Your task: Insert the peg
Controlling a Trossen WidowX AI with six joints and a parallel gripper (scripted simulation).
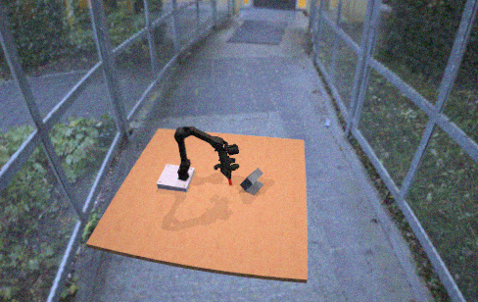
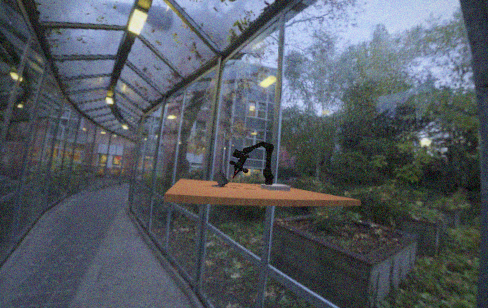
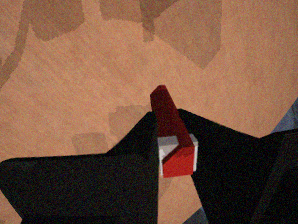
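Right now the grey sloped panel is 12 cm ahead of my gripper tip, 10 cm to the left of it and 5 cm below it. Round my gripper tip: red peg 2 cm above, 1 cm behind.
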